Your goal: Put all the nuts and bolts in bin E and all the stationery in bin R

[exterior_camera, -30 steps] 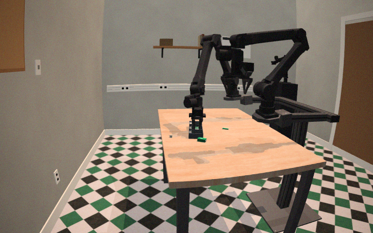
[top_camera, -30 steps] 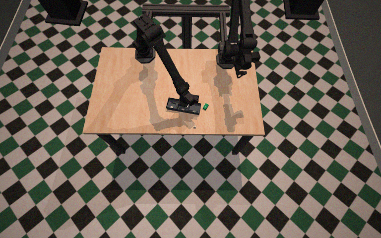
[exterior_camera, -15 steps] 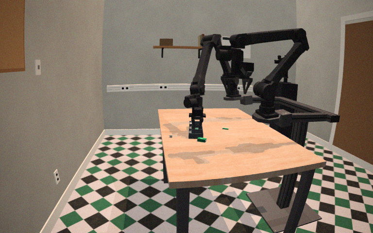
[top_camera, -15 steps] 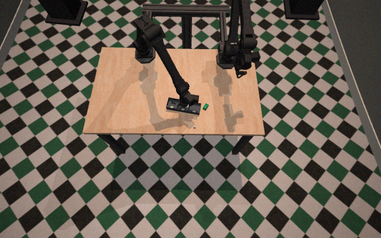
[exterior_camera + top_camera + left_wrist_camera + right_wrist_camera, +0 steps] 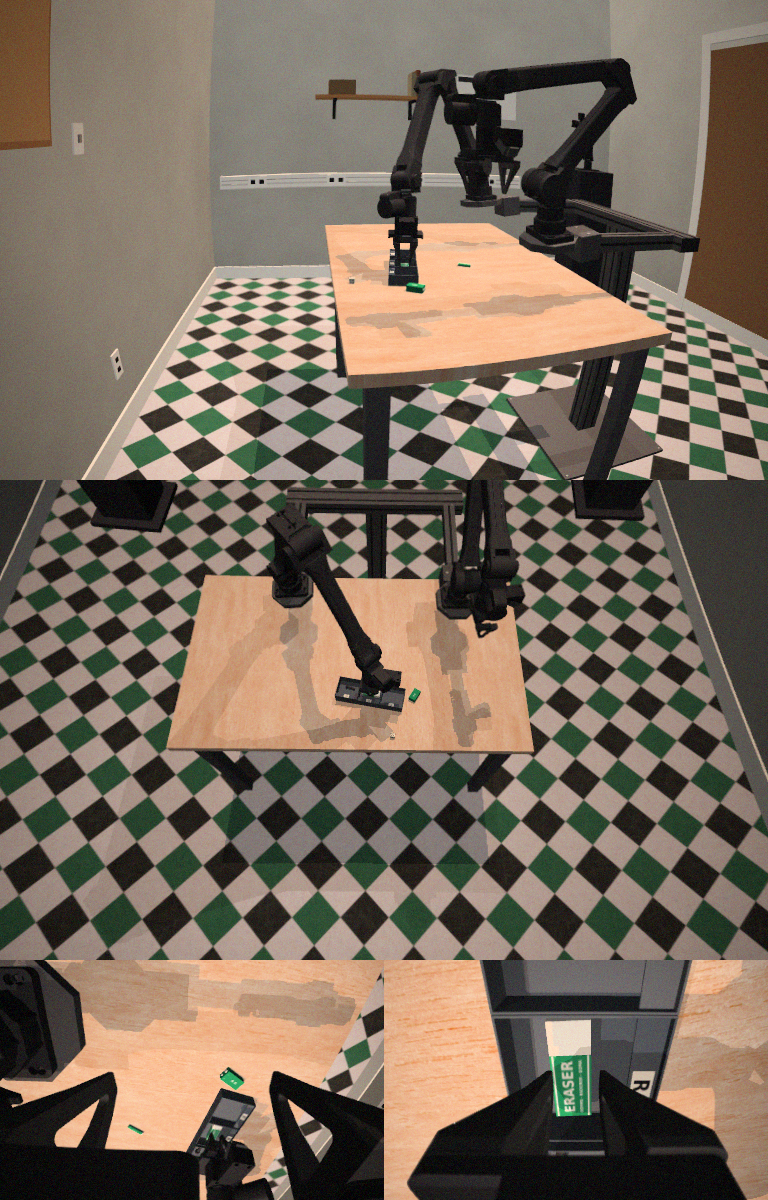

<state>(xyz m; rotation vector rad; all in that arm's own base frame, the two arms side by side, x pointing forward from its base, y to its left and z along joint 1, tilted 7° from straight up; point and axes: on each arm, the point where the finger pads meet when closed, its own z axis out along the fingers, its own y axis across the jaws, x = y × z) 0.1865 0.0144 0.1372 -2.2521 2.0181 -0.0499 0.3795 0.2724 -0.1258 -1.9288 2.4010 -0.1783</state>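
The dark bin tray is 2 cm below my right hand. The rest, counted from my right hand: green 9 V battery 17 cm to the left, 3 cm below, 2 cm behind; eraser 2 cm below, 1 cm to the left; bolt 9 cm to the right, 2 cm below, 2 cm behind.
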